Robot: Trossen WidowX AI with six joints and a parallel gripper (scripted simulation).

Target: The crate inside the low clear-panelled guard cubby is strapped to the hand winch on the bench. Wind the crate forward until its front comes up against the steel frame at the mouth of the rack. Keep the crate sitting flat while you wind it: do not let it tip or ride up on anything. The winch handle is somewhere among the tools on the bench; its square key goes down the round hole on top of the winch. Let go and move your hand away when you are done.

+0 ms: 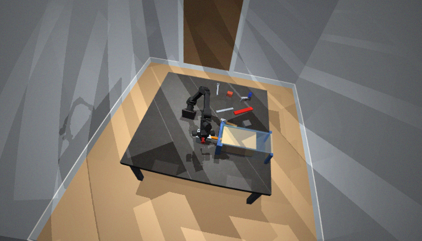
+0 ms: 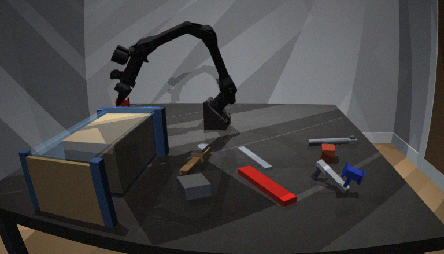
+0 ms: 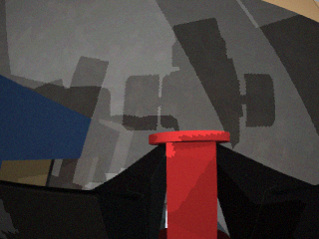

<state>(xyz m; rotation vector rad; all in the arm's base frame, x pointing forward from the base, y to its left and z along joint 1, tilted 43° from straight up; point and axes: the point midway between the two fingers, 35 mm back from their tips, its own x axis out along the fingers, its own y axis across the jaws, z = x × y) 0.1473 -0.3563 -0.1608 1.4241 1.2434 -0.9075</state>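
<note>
Now: gripper tip 2 cm to the right of the red spool-shaped grip and 1 cm above it. Also, from my gripper tip: grey winch 3 cm behind, 11 cm to the left, 11 cm below; then clear-panelled cubby 38 cm ahead, 7 cm to the left, 3 cm below; then wooden-handled tool 23 cm ahead, 33 cm to the left, 13 cm below.
</note>
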